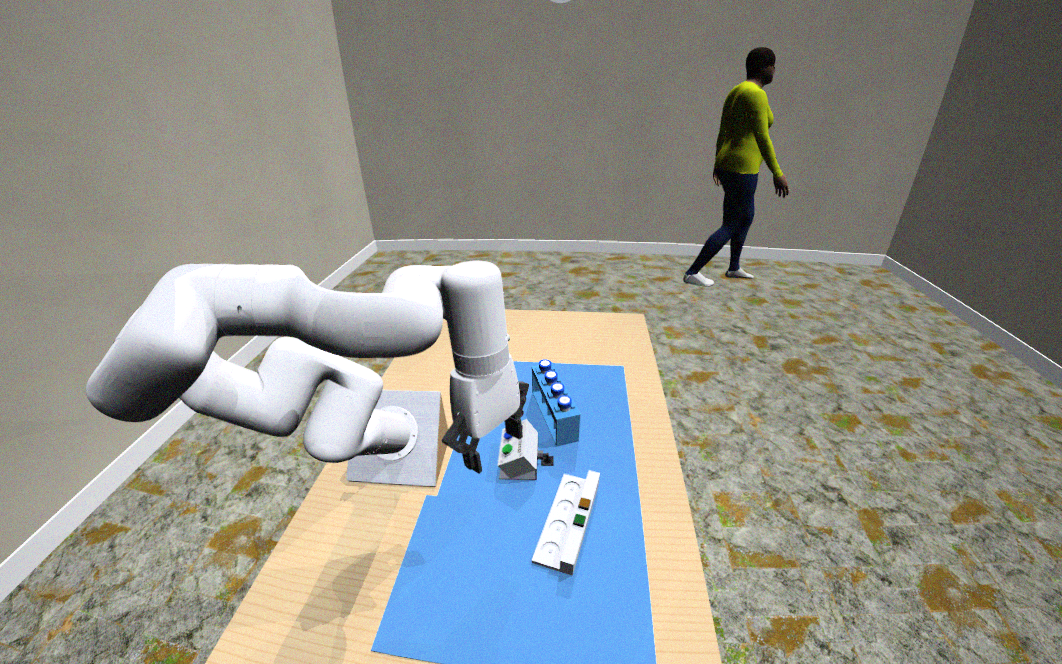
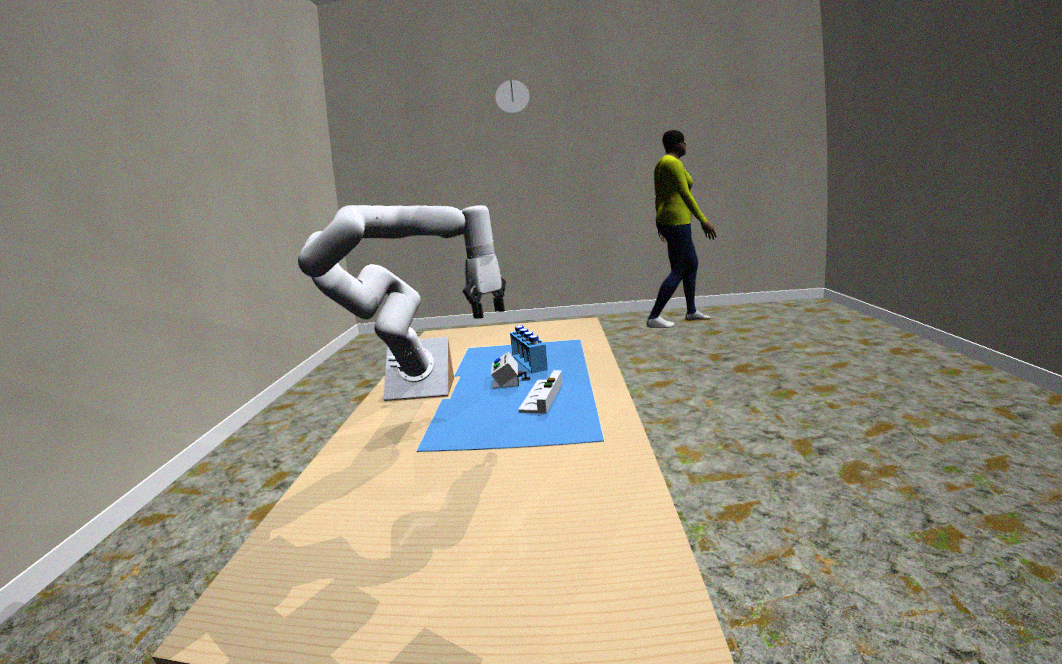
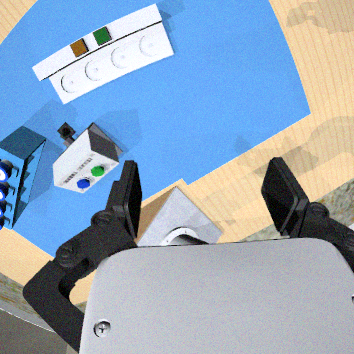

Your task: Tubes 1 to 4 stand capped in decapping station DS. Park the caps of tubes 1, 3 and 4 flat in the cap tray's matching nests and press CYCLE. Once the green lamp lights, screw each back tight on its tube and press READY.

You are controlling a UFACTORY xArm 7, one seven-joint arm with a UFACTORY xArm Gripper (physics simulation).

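Places are measured from the arm's base along level axes (x ahead, y left, z up), in millimetres.
Where they show: gripper, fingertip midpoint: (image 1: 495, 451) (image 2: 489, 314) (image 3: 203, 175); arm's base, link origin: (image 1: 392, 433) (image 2: 416, 365).
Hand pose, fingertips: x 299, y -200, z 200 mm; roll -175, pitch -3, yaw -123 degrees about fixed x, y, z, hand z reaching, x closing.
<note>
Things, the pixels of their top centre, and the offset from my fingertips. "spot": a spot on its surface instead. Level surfaces: height alone.
- white cap tray, top centre: (image 3: 97, 58) (image 1: 568, 506) (image 2: 540, 380) dx +120, dy +65, dz -231 mm
- brown square, surface spot: (image 3: 79, 47) (image 1: 583, 503) spot: dx +150, dy +76, dz -231 mm
- dark green square, surface spot: (image 3: 102, 36) (image 1: 578, 519) spot: dx +140, dy +39, dz -231 mm
- control box, top centre: (image 3: 77, 174) (image 1: 517, 436) (image 2: 503, 357) dx -3, dy +221, dz -201 mm
- green button, top centre: (image 3: 95, 173) (image 1: 507, 446) dx -23, dy +198, dz -210 mm
- blue button, top centre: (image 3: 81, 185) dx -26, dy +242, dz -210 mm
- small black part, surface spot: (image 3: 66, 131) (image 1: 546, 460) spot: dx +63, dy +222, dz -279 mm
- blue mat, surface height: dz -285 mm
The blue decapping station DS (image 1: 567, 426) (image 2: 537, 359) (image 3: 22, 141) holds a row of tubes with blue-and-white caps; all four caps, the nearest one (image 1: 564, 401) among them, sit on top. The white cap tray (image 1: 574, 548) (image 3: 135, 25) shows four round nests that look empty. A brown square (image 1: 585, 503) (image 3: 79, 47) and a dark green square (image 1: 579, 519) (image 3: 102, 36) sit on its raised strip. The control box (image 1: 520, 463) (image 2: 505, 371) (image 3: 80, 161) has a green button (image 3: 97, 171) and a blue button (image 3: 83, 183); labels are unreadable. My gripper (image 1: 493, 444) (image 2: 488, 310) (image 3: 203, 175) is open and empty, high above the table.
A small black part (image 1: 546, 460) (image 3: 66, 131) stands beside the control box. The blue mat (image 1: 501, 595) (image 2: 469, 430) (image 3: 210, 90) lies under the fixtures. The arm's grey base block (image 1: 426, 461) (image 2: 438, 364) stands left of the mat. A person (image 1: 742, 133) (image 2: 673, 195) is beyond the table.
</note>
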